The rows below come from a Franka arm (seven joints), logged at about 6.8 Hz.
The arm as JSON. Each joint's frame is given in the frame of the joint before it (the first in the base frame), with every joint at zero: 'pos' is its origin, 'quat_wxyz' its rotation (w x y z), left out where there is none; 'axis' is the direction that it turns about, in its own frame. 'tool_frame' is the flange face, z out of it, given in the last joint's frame.
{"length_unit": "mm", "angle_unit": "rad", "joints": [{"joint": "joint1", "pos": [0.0, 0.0, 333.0], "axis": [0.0, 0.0, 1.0]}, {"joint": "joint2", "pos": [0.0, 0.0, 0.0], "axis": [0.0, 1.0, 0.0]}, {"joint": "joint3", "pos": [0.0, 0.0, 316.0], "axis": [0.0, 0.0, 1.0]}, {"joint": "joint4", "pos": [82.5, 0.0, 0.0], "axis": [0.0, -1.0, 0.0]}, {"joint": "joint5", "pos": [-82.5, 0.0, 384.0], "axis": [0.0, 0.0, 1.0]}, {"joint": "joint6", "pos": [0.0, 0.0, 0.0], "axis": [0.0, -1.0, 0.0]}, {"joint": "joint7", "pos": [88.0, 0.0, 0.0], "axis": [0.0, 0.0, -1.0]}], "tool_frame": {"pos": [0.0, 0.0, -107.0], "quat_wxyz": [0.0, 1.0, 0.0, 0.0]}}
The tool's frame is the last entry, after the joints.
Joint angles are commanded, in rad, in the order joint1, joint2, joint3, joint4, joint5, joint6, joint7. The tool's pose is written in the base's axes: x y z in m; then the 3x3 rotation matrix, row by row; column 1 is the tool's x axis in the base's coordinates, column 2 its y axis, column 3 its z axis. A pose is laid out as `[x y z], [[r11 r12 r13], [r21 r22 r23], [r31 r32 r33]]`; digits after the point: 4 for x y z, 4 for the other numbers.
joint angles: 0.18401 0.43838 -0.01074 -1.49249 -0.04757 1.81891 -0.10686
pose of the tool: [0.6632 0.1132 0.4100], [[0.9509 0.2928 -0.1009], [0.2868 -0.9555 -0.0692], [-0.1166 0.0368 -0.9925]]
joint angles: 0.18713 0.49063 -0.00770 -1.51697 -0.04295 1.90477 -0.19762
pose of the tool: [0.6706 0.1192 0.3698], [[0.9183 0.3848 -0.0927], [0.3804 -0.9227 -0.0618], [-0.1093 0.0215 -0.9938]]
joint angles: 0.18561 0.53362 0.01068 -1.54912 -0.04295 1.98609 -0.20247
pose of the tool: [0.6718 0.1298 0.3320], [[0.9100 0.4053 -0.0877], [0.4022 -0.9141 -0.0518], [-0.1012 0.0119 -0.9948]]
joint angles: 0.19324 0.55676 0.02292 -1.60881 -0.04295 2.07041 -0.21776
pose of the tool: [0.6639 0.1416 0.2961], [[0.8947 0.4381 -0.0869], [0.4358 -0.8989 -0.0450], [-0.0978 0.0024 -0.9952]]
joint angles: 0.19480 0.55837 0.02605 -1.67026 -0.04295 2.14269 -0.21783
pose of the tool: [0.6547 0.1433 0.2738], [[0.8925 0.4441 -0.0784], [0.4423 -0.8960 -0.0402], [-0.0881 0.0012 -0.9961]]
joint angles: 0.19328 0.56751 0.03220 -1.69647 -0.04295 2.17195 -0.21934
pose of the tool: [0.6493 0.1451 0.2587], [[0.8892 0.4496 -0.0850], [0.4480 -0.8932 -0.0377], [-0.0929 -0.0046 -0.9957]]
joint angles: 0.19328 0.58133 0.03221 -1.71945 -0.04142 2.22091 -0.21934
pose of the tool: [0.6468 0.1450 0.2437], [[0.8901 0.4497 -0.0738], [0.4486 -0.8932 -0.0322], [-0.0804 -0.0044 -0.9967]]
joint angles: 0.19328 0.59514 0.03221 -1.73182 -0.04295 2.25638 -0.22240
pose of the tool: [0.6456 0.1450 0.2322], [[0.8886 0.4540 -0.0648], [0.4530 -0.8910 -0.0301], [-0.0714 -0.0026 -0.9974]]
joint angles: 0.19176 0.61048 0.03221 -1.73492 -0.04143 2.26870 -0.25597
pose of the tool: [0.6446 0.1439 0.2218], [[0.8736 0.4815 -0.0712], [0.4806 -0.8764 -0.0294], [-0.0766 -0.0085 -0.9970]]
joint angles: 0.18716 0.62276 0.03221 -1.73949 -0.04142 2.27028 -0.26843
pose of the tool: [0.6426 0.1405 0.2119], [[0.8685 0.4882 -0.0863], [0.4874 -0.8726 -0.0320], [-0.0909 -0.0143 -0.9958]]
